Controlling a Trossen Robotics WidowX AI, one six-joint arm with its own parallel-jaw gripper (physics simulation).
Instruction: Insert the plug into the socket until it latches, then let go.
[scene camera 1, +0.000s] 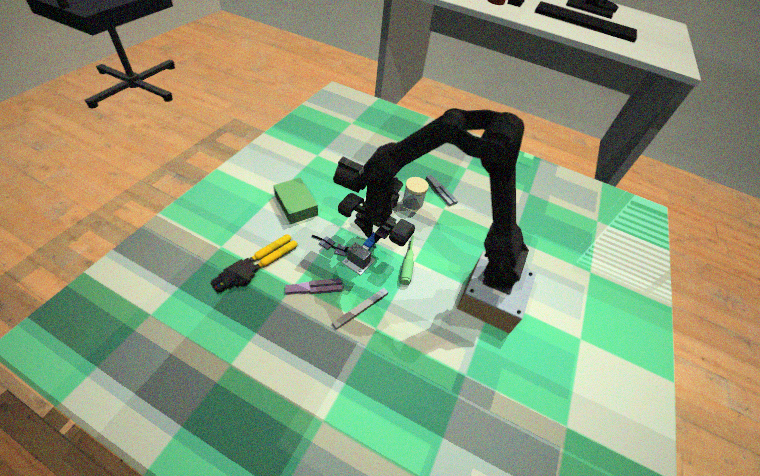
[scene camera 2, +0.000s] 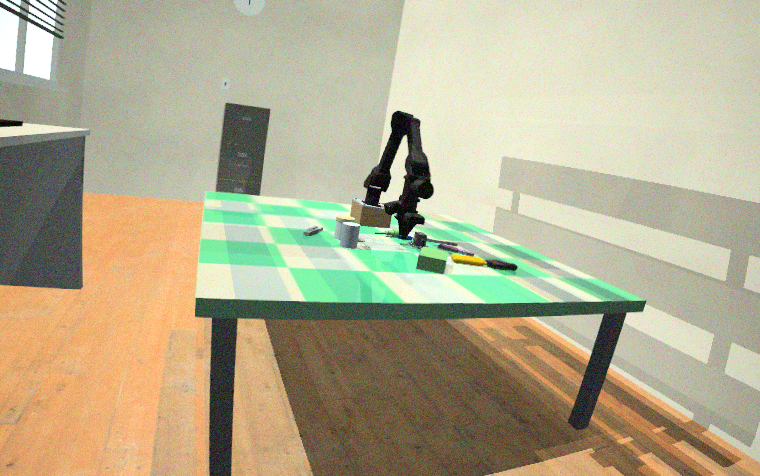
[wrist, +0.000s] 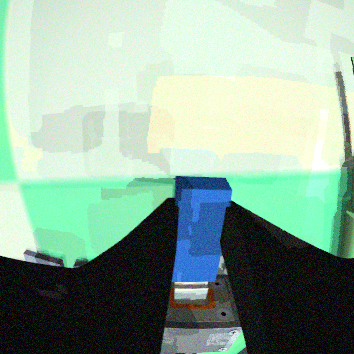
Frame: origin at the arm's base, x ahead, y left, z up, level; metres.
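Where they show: gripper, fingertip midpoint: (scene camera 1: 373, 239) (scene camera 2: 401, 238) (wrist: 197, 207); arm's base, link origin: (scene camera 1: 499, 278) (scene camera 2: 371, 204).
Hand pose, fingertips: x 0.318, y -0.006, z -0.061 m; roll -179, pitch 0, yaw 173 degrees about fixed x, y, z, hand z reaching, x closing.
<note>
Things, the pixels of their top centre, and the offset from my fingertips. "pt": a spot on its surface instead.
- blue plug, top centre: (wrist: 196, 261) (scene camera 1: 369, 241) dx +0.002, dy +0.019, dz +0.012 m
- socket, top centre: (wrist: 181, 342) (scene camera 1: 358, 250) (scene camera 2: 421, 233) dx +0.011, dy +0.066, dz +0.026 m
- plug's pale metal end, surface spot: (wrist: 191, 294) pt dx +0.005, dy +0.045, dz +0.009 m
- thin black part, surface spot: (scene camera 1: 330, 243) pt dx +0.095, dy +0.053, dz -0.016 m
- green block, top centre: (scene camera 1: 295, 194) (scene camera 2: 434, 253) dx +0.247, dy -0.021, dz +0.021 m
- yellow-handled pliers, surface spot: (scene camera 1: 274, 250) (scene camera 2: 468, 260) pt dx +0.203, dy +0.144, dz -0.010 m
- purple tool, top centre: (scene camera 1: 313, 285) (scene camera 2: 456, 248) dx +0.064, dy +0.187, dz -0.007 m
- grey bar, top centre: (scene camera 1: 361, 306) (scene camera 2: 437, 239) dx -0.057, dy +0.183, dz -0.009 m
- green bottle-shaped item, top centre: (scene camera 1: 410, 254) (scene camera 2: 390, 229) dx -0.104, dy +0.004, dz +0.008 m
- jar, top centre: (scene camera 1: 417, 184) (scene camera 2: 345, 217) dx -0.037, dy -0.200, dz +0.051 m
The blue plug (scene camera 1: 370, 241) (wrist: 200, 240) is held between the two black fingers of my gripper (scene camera 1: 374, 234) (scene camera 2: 404, 235) (wrist: 197, 207), which is shut on it. The socket (scene camera 1: 358, 253) (scene camera 2: 419, 239) (wrist: 200, 315) is a small dark grey block on a light plate, with an orange-rimmed opening seen in the wrist view. The plug's pale metal end (wrist: 191, 294) overlaps that opening, and a short stretch of metal shows below the blue body. How deep the end sits is hidden. The plug leans in scene camera 1.
A thin black part (scene camera 1: 330, 243) lies beside the socket. Around it are a green block (scene camera 1: 295, 200) (scene camera 2: 431, 260), yellow-handled pliers (scene camera 1: 274, 250) (scene camera 2: 468, 260), a purple tool (scene camera 1: 314, 287), a grey bar (scene camera 1: 360, 308), a green bottle-shaped item (scene camera 1: 407, 267) and a jar (scene camera 1: 415, 194).
</note>
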